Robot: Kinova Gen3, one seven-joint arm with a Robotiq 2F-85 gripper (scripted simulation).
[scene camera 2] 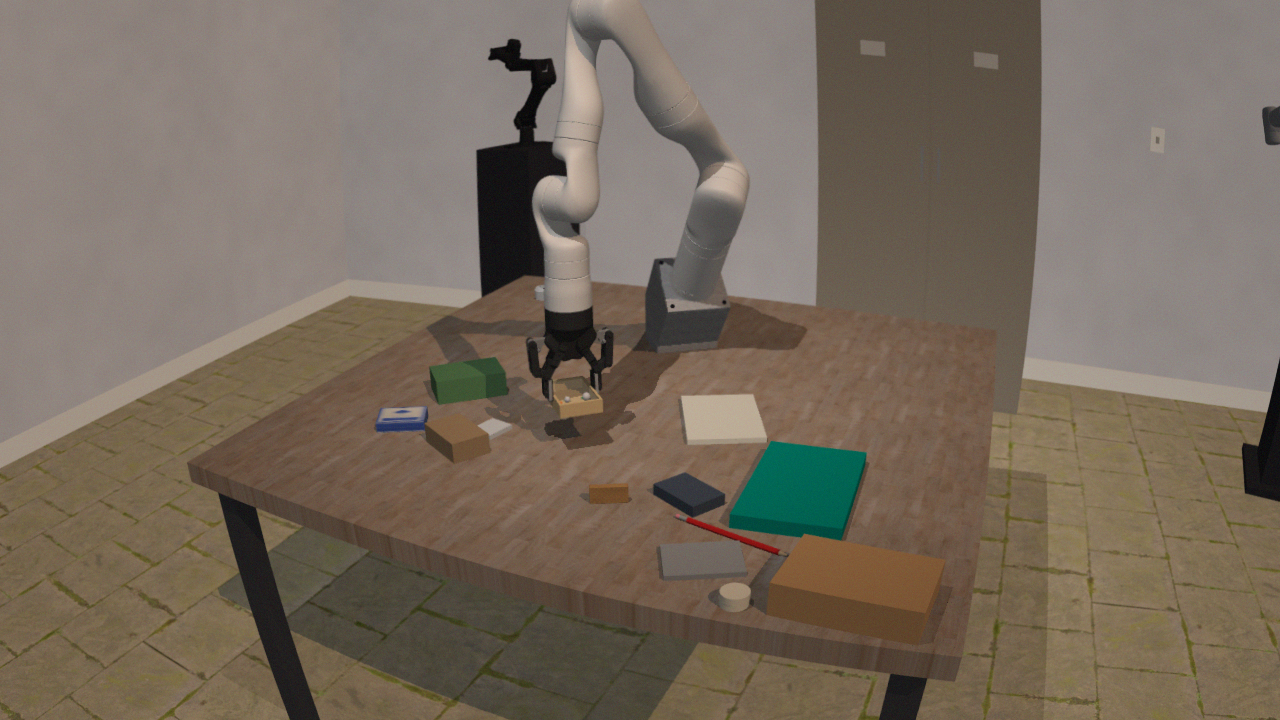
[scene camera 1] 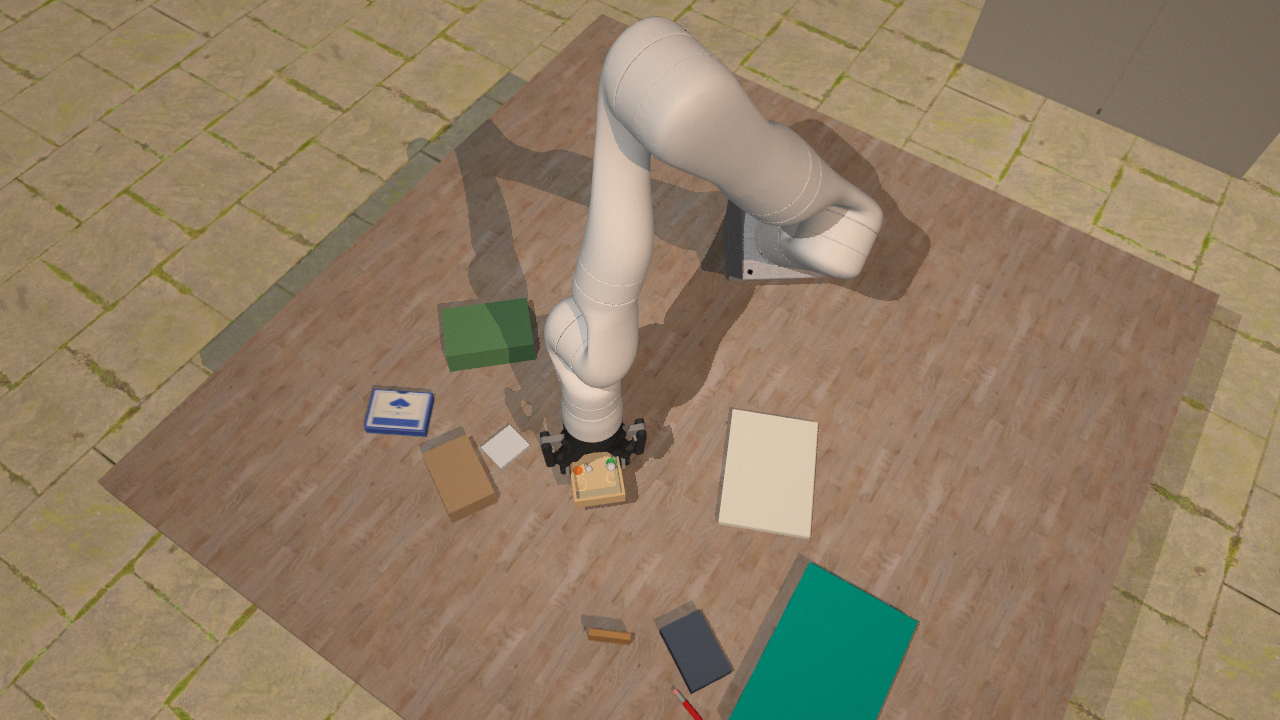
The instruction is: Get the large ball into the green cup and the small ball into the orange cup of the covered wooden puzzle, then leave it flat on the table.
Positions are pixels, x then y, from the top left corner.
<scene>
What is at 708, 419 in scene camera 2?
A cream slab.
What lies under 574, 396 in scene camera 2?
A wooden puzzle box.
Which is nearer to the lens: the dark block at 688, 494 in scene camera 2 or the brown block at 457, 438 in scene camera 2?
The dark block.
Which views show the dark block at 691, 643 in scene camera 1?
Scene camera 2 and scene camera 1: all of them.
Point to a green box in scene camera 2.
483, 378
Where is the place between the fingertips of my gripper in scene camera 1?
594, 467
</scene>
